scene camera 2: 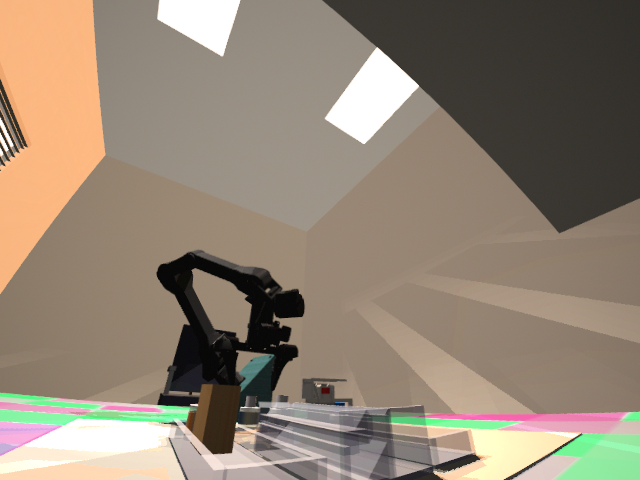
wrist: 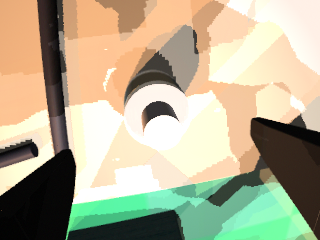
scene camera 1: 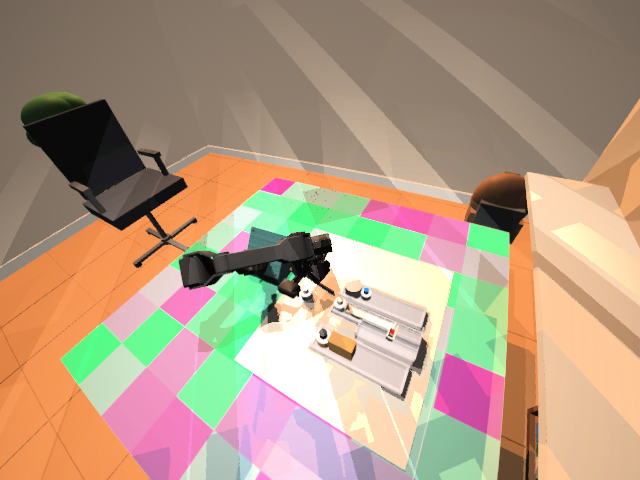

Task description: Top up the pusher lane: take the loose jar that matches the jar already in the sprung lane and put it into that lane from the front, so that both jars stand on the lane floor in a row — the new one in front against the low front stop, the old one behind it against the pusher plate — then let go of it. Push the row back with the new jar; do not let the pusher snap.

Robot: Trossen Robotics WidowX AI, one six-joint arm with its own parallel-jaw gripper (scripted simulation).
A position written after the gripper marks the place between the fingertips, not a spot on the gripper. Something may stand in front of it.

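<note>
A brown box (scene camera 2: 215,420) and a rack (scene camera 1: 404,347) are present. The brown box is out of frame in the wrist view. Open and holding nothing, the gripper (scene camera 2: 252,390) is visible as well in scene camera 1, the gripper (scene camera 1: 305,286), and in the wrist view, the gripper (wrist: 164,141).
</note>
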